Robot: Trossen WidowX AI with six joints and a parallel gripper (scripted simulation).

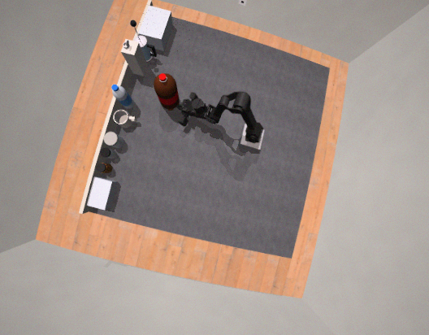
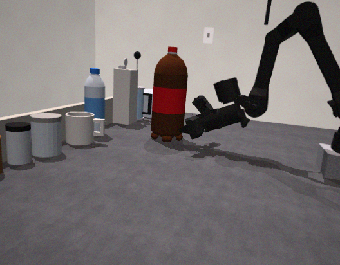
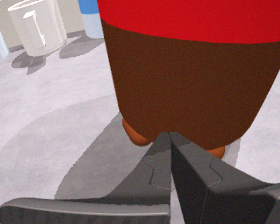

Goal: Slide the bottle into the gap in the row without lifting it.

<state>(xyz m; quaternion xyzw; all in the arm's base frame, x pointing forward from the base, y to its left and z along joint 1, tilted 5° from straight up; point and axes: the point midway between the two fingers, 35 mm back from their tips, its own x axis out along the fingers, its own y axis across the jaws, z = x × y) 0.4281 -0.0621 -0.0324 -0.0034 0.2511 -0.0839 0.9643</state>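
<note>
Now: hand 100 mm below the brown cola bottle, 80 mm short of it and 30 mm to the left of it. From my hand the other things lie so: white microwave-like box 440 mm to the right, 270 mm ahead; then blue-capped water bottle 310 mm ahead, 50 mm above, 40 mm to the left; then blue pitcher 290 mm ahead, 280 mm to the right, 80 mm above.
</note>
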